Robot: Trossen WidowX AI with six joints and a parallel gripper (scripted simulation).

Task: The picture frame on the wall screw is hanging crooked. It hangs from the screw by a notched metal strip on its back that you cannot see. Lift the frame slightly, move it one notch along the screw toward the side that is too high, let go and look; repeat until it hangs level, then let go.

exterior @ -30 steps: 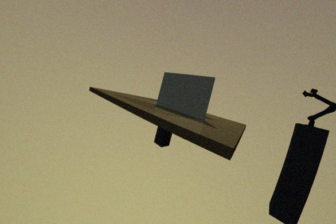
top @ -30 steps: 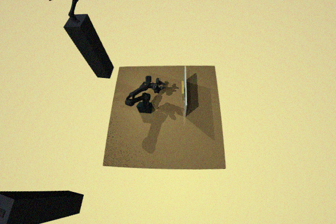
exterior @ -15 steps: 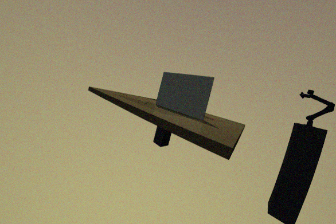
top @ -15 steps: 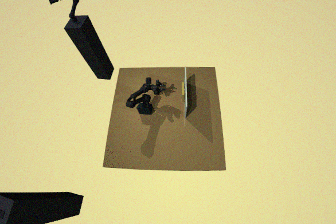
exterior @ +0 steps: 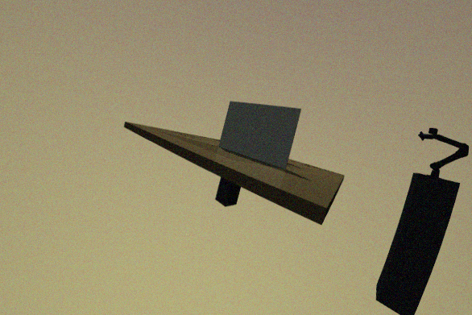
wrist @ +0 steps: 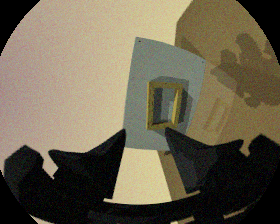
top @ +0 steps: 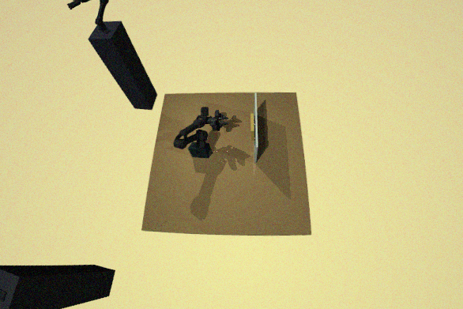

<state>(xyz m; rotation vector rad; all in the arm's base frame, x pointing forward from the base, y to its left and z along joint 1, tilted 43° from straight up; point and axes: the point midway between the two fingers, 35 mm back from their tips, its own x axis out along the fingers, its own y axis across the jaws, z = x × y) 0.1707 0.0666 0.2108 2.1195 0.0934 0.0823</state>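
My gripper tip is now 190 mm short of the yellow picture frame, 90 mm above it and 20 mm to the right of it. Also, from my gripper tip: thin upright wall: 210 mm ahead, 100 mm below, 10 mm to the left.
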